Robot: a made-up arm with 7 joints. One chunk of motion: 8 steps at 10 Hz.
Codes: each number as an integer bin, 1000 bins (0 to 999) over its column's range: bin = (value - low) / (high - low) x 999, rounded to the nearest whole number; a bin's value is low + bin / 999 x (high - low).
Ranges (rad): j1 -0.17..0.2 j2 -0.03..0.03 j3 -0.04..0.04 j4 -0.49..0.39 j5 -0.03..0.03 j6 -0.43..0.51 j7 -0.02..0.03
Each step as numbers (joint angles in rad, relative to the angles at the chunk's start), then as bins.
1 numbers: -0.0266 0.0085 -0.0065 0.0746 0.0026 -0.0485 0.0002
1 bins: 387 641 418 641 543 405 404
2 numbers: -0.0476 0.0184 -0.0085 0.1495 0.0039 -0.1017 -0.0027
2 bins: 330 806 393 726 564 349 346
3 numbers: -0.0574 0.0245 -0.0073 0.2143 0.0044 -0.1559 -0.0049
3 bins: 304 907 408 800 573 291 302
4 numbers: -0.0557 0.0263 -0.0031 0.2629 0.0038 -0.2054 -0.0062
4 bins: 309 937 461 855 563 239 276
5 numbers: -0.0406 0.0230 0.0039 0.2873 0.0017 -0.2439 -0.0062
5 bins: 349 882 548 882 528 198 276
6 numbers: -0.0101 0.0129 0.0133 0.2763 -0.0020 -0.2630 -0.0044
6 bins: 432 714 666 870 466 177 312
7 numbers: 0.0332 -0.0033 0.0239 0.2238 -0.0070 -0.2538 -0.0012
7 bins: 549 445 798 810 383 187 376
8 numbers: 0.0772 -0.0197 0.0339 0.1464 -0.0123 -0.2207 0.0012
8 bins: 667 171 923 722 295 222 424
